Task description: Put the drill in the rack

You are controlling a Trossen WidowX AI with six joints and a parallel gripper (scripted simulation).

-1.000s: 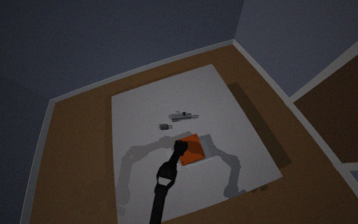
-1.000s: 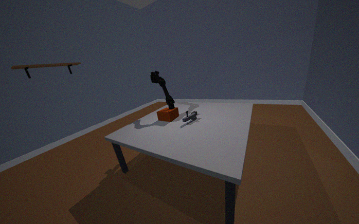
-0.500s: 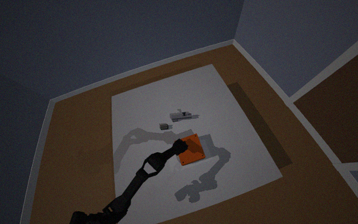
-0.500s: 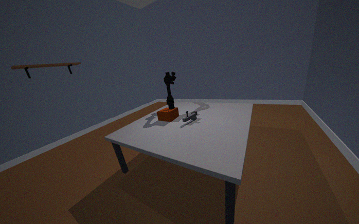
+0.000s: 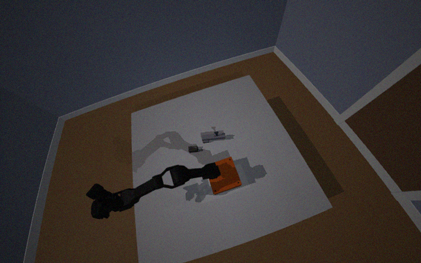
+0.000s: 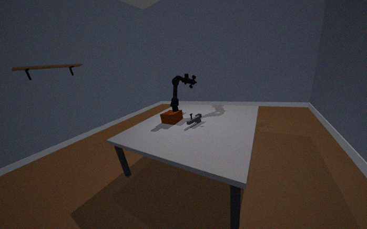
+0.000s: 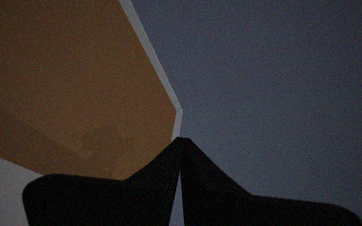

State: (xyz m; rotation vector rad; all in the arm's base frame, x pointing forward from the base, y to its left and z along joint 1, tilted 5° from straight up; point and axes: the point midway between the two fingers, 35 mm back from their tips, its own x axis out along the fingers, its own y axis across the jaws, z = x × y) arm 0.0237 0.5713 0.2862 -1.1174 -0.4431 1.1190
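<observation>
Now: gripper tip 72 cm to the left of the dark key, 26 cm above it and 24 cm short of it. From my gripper tip the other things lie so: drill 67 cm to the right, 31 cm below, 26 cm ahead.
</observation>
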